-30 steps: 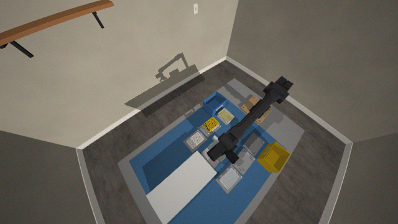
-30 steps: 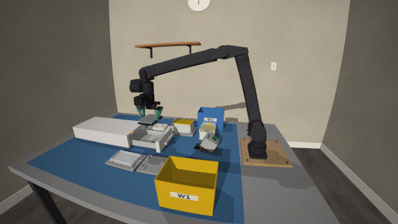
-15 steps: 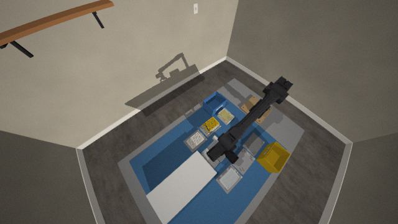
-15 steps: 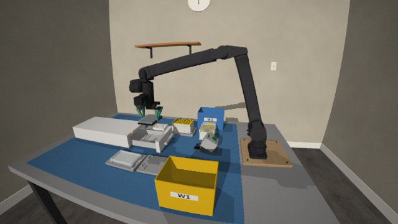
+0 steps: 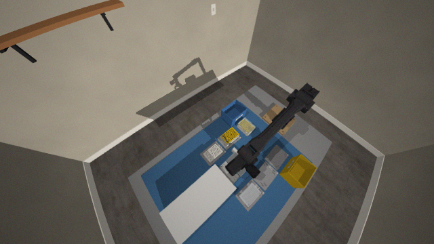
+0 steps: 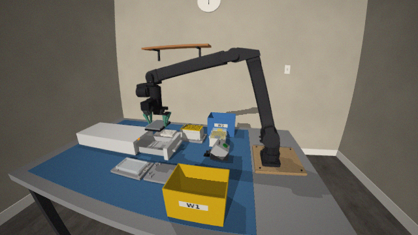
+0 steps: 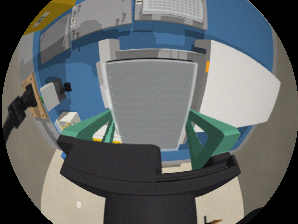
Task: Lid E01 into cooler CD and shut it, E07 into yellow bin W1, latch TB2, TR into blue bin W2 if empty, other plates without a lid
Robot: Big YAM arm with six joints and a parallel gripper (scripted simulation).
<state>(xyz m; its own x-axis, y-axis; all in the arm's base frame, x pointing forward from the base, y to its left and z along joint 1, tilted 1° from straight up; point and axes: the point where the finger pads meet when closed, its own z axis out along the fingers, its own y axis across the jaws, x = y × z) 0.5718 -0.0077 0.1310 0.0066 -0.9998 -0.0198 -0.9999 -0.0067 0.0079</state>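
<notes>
Now: hand 40 mm short of the cooler drawer and 120 mm above it. From my hand the other things lie so: grey plate lid: right at my hand; then black plate: right at my hand; then white plate: 50 mm ahead, 180 mm to the right, 130 mm below.
</notes>
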